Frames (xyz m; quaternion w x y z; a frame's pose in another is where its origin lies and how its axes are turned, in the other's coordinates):
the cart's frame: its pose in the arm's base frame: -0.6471 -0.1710 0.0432 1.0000 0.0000 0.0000 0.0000
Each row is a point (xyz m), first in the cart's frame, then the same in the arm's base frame.
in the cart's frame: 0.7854 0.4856 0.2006
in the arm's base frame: 0.1383 0.3146 0.2438
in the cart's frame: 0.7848 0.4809 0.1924
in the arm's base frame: 0.1377 0.3099 0.2356
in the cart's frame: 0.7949 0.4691 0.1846
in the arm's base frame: 0.1478 0.2981 0.2278
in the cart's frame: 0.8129 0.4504 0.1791
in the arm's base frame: 0.1658 0.2794 0.2223
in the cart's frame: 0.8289 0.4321 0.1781
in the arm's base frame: 0.1818 0.2611 0.2213
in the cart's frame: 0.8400 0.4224 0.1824
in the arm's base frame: 0.1929 0.2514 0.2256
